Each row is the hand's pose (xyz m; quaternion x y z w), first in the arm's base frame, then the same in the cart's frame.
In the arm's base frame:
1: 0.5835 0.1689 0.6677 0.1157 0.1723 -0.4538 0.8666
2: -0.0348 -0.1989 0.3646 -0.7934 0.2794 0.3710 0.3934
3: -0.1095 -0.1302 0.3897 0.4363 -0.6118 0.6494 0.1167
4: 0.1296 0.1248 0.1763 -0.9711 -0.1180 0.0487 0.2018
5: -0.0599 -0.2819 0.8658 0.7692 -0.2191 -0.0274 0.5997
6: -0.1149 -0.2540 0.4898 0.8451 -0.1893 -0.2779 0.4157
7: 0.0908 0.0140 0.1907 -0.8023 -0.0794 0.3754 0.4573
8: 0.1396 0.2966 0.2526 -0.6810 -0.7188 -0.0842 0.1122
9: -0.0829 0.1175 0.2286 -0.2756 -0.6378 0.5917 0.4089
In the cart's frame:
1: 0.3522 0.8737 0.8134 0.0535 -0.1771 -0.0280 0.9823
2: 0.4846 0.1683 0.5062 -0.9632 -0.1549 0.1503 0.1600
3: 0.3950 0.1554 0.4539 -0.3650 0.2839 -0.8343 0.3002
4: 0.5118 0.5055 0.2763 0.8167 0.5415 0.1959 0.0383
5: 0.1698 0.0888 0.8977 0.6497 -0.0930 0.5098 0.5562
6: 0.3912 0.0699 0.5883 0.8159 -0.0131 0.2489 0.5217
7: 0.5453 0.4041 0.3271 -0.8413 -0.4810 0.2307 0.0873
8: 0.3682 0.6232 0.2454 0.2783 0.9217 0.1512 0.2238
9: 0.3824 0.3380 0.2204 0.2473 0.6938 -0.6595 0.1498

